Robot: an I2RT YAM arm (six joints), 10 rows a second.
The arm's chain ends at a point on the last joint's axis. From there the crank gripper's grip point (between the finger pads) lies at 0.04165 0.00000 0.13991 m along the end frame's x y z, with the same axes.
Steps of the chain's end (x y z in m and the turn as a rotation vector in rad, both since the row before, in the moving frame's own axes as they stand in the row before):
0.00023, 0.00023, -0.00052, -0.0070, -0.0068, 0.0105
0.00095, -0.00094, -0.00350, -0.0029, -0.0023, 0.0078
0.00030, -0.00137, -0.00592, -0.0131, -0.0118, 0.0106
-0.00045, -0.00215, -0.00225, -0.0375, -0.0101, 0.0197
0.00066, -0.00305, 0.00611, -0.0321, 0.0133, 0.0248
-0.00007, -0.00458, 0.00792, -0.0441, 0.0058, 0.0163
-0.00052, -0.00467, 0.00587, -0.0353, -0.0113, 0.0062
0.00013, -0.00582, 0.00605, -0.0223, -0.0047, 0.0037
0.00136, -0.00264, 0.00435, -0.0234, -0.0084, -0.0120
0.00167, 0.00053, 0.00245, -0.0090, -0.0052, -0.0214
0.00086, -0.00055, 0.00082, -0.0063, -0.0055, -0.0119
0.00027, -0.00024, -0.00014, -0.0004, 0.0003, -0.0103
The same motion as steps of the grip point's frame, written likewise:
-0.00073, 0.00164, -0.00024, -0.0070, -0.0068, 0.0105
0.00063, -0.00021, -0.00341, -0.0029, -0.0023, 0.0078
-0.00137, 0.00090, -0.00545, -0.0131, -0.0118, 0.0106
-0.00192, 0.00391, -0.00195, -0.0375, -0.0101, 0.0197
0.00245, 0.00249, 0.00546, -0.0321, 0.0133, 0.0248
0.00068, 0.00227, 0.00753, -0.0441, 0.0058, 0.0163
-0.00212, 0.00053, 0.00624, -0.0353, -0.0113, 0.0062
-0.00053, -0.00255, 0.00621, -0.0223, -0.0047, 0.0037
0.00020, 0.00014, 0.00466, -0.0234, -0.0084, -0.0120
0.00095, 0.00091, 0.00266, -0.0090, -0.0052, -0.0214
0.00009, -0.00016, 0.00105, -0.0063, -0.0055, -0.0119
0.00031, -0.00061, -0.00015, -0.0004, 0.0003, -0.0103

